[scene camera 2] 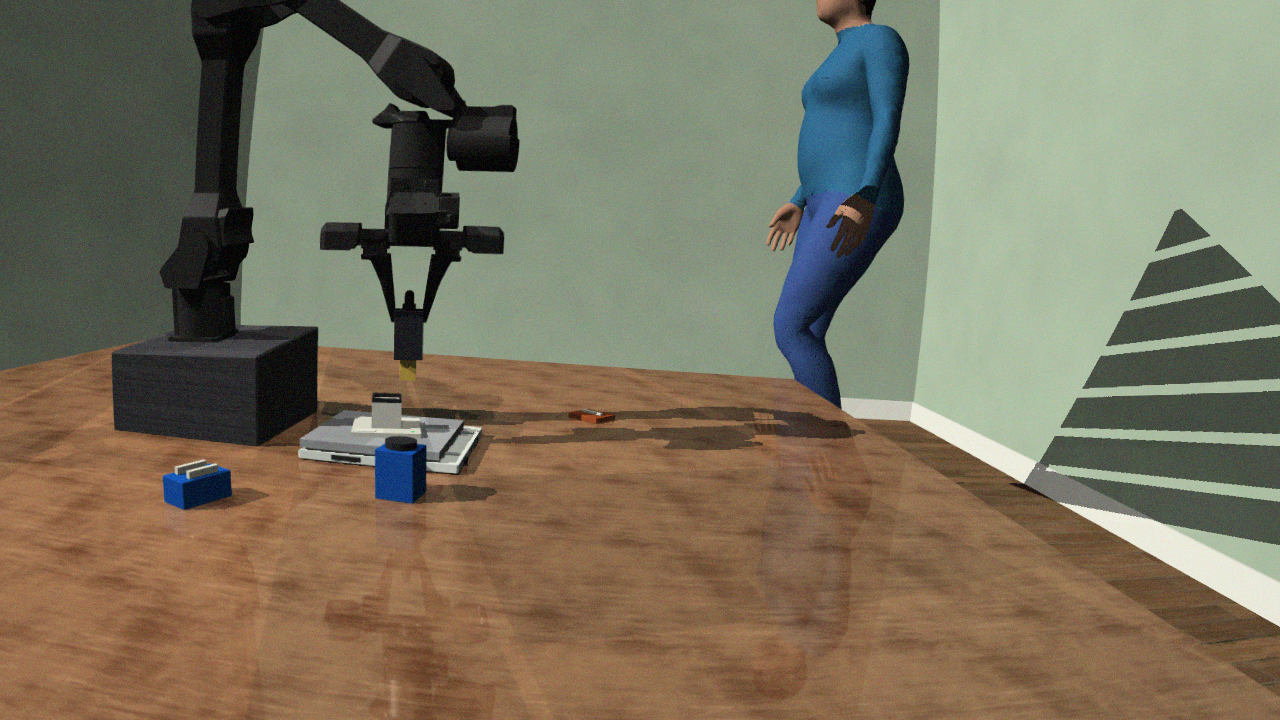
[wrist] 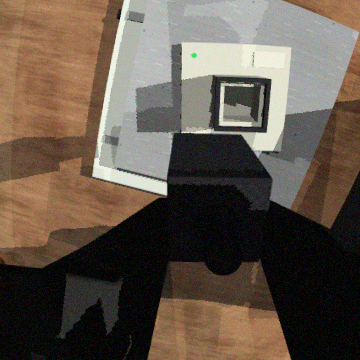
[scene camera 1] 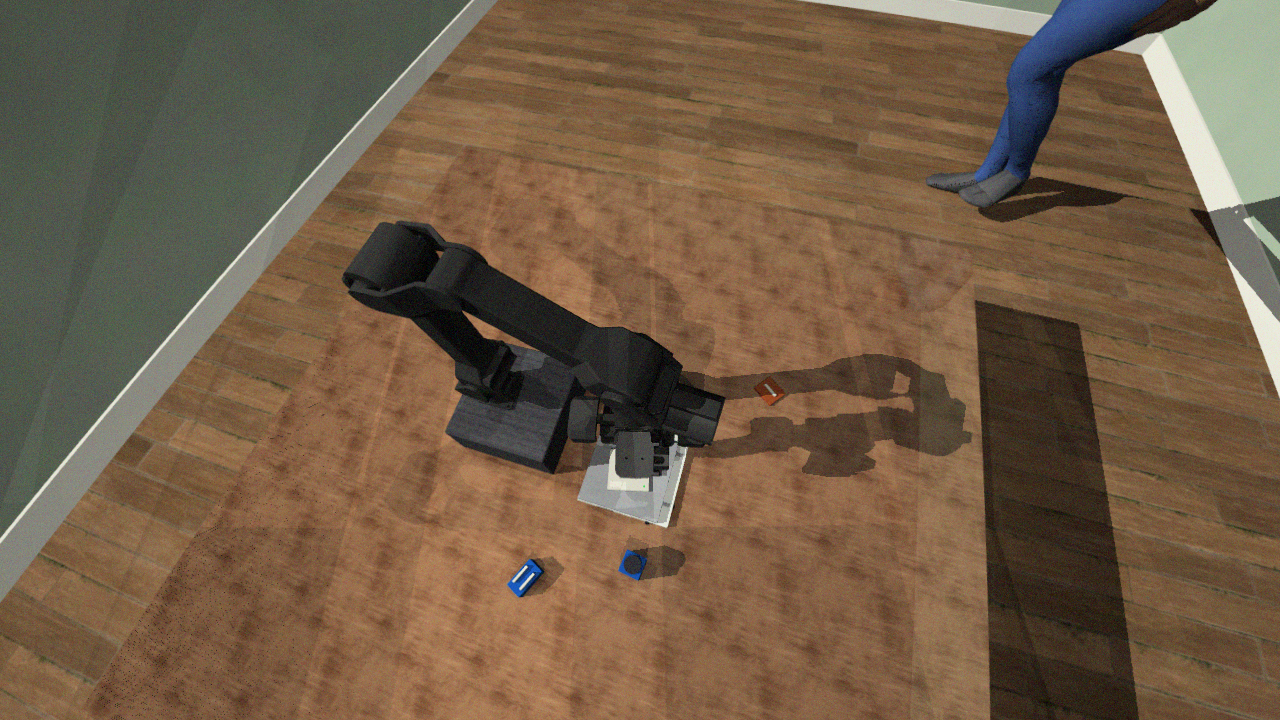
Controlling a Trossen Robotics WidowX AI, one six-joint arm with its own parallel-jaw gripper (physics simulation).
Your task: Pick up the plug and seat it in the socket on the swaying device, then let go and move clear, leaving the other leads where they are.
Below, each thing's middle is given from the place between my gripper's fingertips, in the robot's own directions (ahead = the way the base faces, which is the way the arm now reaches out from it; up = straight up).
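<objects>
The device [scene camera 2: 351, 436] is 100 mm below my hand and 20 mm to the right of it; the plug [scene camera 2: 408, 321] is 10 mm below my hand. Going by their middles, the plug is the nearest to my hand of the things named here.
</objects>
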